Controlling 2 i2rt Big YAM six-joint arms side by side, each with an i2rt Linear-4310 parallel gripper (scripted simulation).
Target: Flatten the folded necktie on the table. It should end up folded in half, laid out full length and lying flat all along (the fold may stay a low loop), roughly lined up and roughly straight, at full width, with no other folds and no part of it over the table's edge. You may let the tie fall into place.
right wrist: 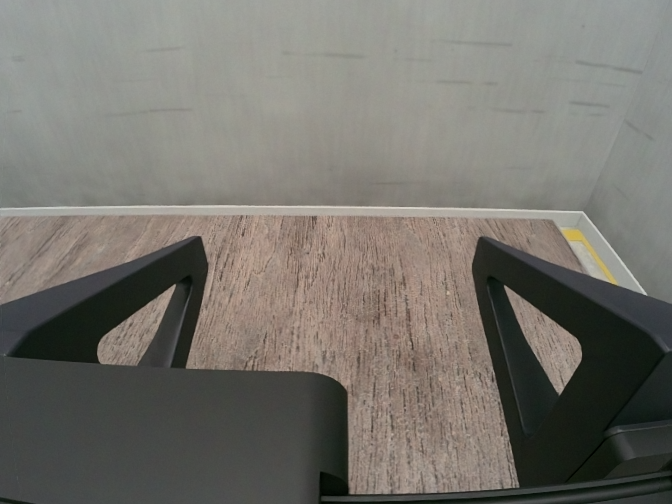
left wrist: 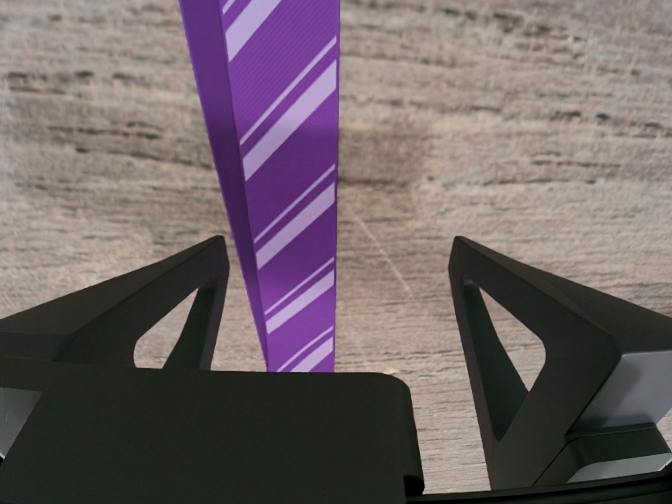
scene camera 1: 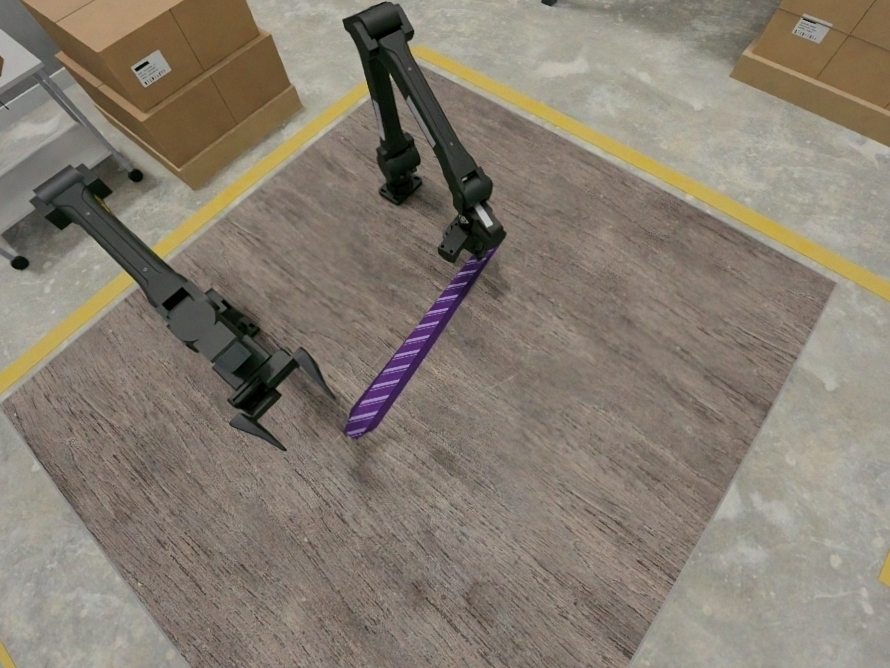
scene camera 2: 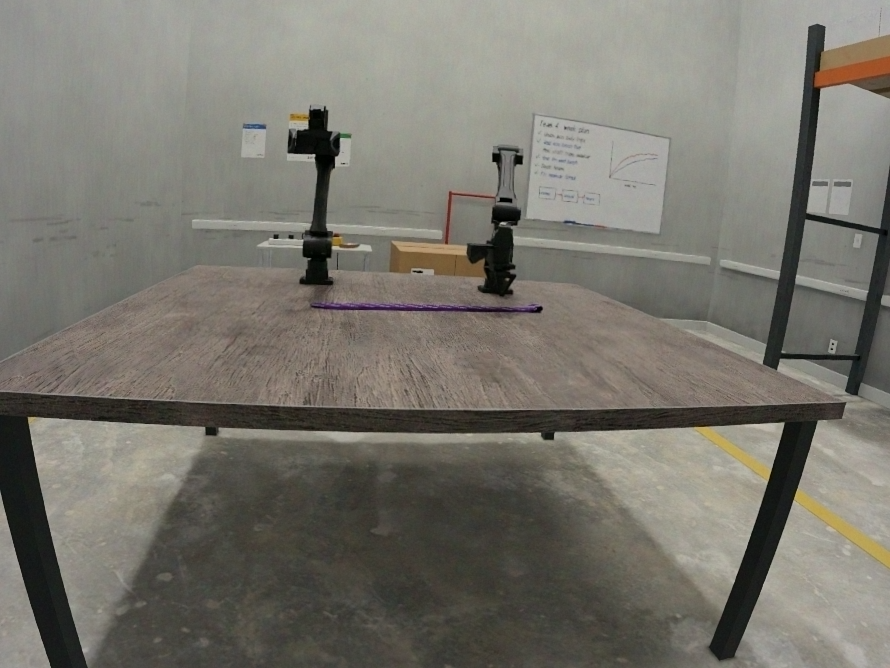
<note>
The pictures show: my left gripper, my right gripper and a purple striped necktie.
My right gripper is seen too in the right wrist view and in scene camera 2.
</note>
